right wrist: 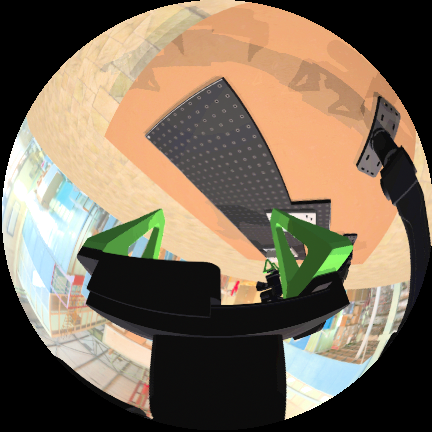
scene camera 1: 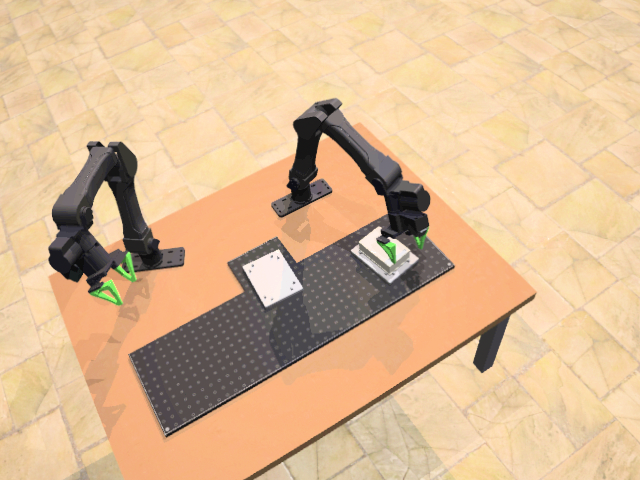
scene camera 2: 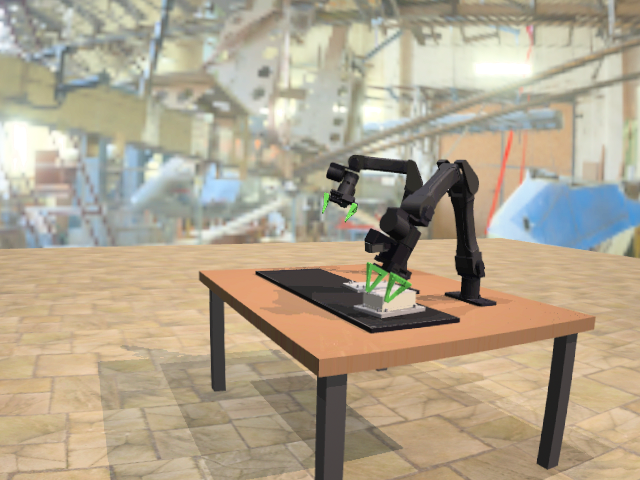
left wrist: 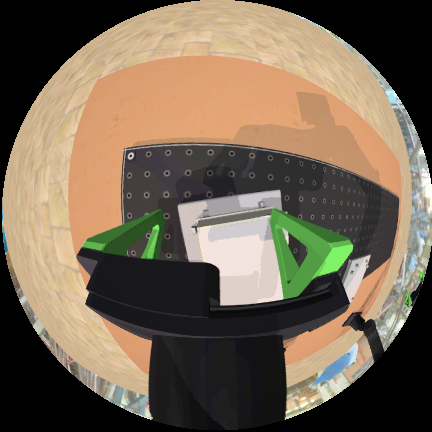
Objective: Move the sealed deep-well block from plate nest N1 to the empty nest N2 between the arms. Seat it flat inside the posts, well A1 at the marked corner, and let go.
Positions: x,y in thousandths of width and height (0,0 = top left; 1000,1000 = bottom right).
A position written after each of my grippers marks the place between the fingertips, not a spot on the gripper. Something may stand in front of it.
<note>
My left gripper (scene camera 2: 588,618) is open and touches a white block (scene camera 1: 579,518). My right gripper (scene camera 1: 199,609) is open, with nothing in its grasp. Further things: a white nest plate (left wrist: 825,617).
The white block is seen too in scene camera 2 (scene camera 2: 587,624) and in the left wrist view (left wrist: 557,566). My left gripper shows as well in the left wrist view (left wrist: 501,497).
</note>
